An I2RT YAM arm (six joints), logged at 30 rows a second.
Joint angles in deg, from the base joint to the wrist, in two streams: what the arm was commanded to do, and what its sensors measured. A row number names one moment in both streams.
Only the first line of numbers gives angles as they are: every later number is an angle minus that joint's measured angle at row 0.
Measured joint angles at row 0:
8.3 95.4 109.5 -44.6 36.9 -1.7
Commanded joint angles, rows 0 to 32:
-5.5 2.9 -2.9 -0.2 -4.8 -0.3
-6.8 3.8 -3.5 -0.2 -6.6 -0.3
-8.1 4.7 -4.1 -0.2 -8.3 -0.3
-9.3 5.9 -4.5 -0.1 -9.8 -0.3
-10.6 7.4 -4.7 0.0 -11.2 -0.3
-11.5 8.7 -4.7 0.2 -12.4 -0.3
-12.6 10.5 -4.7 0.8 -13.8 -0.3
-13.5 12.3 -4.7 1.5 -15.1 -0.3
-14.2 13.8 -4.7 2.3 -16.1 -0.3
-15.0 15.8 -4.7 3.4 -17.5 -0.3
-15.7 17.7 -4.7 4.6 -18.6 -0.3
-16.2 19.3 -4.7 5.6 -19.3 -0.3
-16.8 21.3 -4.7 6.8 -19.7 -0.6
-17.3 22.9 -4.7 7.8 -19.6 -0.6
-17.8 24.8 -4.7 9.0 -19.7 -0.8
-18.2 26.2 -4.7 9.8 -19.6 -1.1
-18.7 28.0 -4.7 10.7 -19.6 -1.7
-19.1 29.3 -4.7 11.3 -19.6 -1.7
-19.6 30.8 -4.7 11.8 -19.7 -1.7
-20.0 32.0 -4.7 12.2 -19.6 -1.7
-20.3 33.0 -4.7 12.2 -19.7 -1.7
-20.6 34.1 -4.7 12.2 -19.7 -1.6
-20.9 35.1 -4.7 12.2 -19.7 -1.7
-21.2 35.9 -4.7 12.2 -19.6 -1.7
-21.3 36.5 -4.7 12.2 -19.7 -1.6
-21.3 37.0 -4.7 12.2 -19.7 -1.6
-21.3 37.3 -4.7 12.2 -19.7 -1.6
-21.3 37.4 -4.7 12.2 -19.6 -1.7
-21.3 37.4 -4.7 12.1 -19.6 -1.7
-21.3 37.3 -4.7 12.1 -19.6 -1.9
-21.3 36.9 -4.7 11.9 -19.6 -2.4
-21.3 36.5 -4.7 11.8 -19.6 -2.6
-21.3 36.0 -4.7 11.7 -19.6 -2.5
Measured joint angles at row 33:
-21.5 37.6 -4.9 11.9 -19.3 -1.7
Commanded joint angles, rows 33 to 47:
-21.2 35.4 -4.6 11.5 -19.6 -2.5
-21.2 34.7 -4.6 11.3 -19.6 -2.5
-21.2 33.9 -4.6 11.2 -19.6 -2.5
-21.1 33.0 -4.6 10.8 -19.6 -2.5
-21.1 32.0 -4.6 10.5 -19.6 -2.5
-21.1 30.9 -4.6 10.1 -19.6 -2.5
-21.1 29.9 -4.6 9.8 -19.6 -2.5
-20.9 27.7 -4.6 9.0 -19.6 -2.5
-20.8 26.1 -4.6 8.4 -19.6 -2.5
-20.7 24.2 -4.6 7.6 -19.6 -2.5
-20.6 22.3 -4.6 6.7 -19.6 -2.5
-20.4 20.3 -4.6 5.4 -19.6 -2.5
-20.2 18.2 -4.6 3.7 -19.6 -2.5
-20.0 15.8 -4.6 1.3 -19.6 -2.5
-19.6 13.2 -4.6 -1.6 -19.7 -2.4
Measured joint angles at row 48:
-20.8 21.7 -4.9 3.3 -19.3 -2.6
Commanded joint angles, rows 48 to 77:
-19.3 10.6 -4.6 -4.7 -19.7 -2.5
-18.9 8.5 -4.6 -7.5 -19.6 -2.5
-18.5 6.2 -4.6 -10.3 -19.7 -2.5
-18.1 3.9 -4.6 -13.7 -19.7 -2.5
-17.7 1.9 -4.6 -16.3 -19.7 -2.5
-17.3 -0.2 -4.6 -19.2 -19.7 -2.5
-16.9 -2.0 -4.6 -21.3 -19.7 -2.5
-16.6 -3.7 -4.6 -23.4 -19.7 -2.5
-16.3 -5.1 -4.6 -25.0 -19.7 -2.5
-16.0 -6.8 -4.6 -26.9 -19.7 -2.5
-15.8 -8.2 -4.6 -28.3 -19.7 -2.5
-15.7 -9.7 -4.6 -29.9 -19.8 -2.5
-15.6 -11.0 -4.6 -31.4 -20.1 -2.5
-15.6 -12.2 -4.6 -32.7 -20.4 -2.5
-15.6 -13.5 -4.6 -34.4 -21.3 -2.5
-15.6 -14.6 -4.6 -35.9 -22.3 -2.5
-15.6 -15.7 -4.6 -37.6 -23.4 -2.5
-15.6 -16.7 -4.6 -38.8 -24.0 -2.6
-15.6 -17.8 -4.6 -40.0 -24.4 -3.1
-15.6 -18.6 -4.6 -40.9 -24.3 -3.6
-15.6 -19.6 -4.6 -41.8 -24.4 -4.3
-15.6 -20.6 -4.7 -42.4 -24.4 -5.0
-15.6 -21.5 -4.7 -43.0 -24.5 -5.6
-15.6 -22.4 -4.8 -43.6 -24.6 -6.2
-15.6 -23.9 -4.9 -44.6 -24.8 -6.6
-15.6 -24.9 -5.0 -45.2 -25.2 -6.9
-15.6 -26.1 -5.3 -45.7 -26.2 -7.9
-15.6 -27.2 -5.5 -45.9 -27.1 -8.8
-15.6 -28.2 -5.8 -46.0 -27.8 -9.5
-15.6 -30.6 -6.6 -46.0 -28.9 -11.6
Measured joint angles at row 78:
-15.9 -26.4 -5.2 -45.6 -25.3 -7.0
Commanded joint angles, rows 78 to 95:
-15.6 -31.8 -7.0 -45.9 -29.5 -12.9
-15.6 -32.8 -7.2 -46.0 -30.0 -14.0
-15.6 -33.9 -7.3 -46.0 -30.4 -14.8
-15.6 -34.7 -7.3 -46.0 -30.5 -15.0
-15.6 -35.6 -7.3 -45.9 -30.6 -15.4
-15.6 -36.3 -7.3 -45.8 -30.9 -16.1
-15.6 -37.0 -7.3 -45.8 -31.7 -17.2
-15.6 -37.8 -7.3 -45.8 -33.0 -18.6
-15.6 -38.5 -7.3 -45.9 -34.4 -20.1
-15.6 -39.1 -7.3 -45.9 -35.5 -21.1
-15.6 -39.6 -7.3 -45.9 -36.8 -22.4
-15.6 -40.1 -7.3 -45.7 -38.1 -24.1
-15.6 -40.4 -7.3 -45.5 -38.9 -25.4
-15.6 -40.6 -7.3 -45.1 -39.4 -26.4
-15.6 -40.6 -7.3 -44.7 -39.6 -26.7
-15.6 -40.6 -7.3 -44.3 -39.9 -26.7
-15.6 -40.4 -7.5 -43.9 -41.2 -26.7
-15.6 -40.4 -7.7 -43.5 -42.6 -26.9
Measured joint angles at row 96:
-15.9 -40.8 -6.8 -44.5 -37.3 -23.8
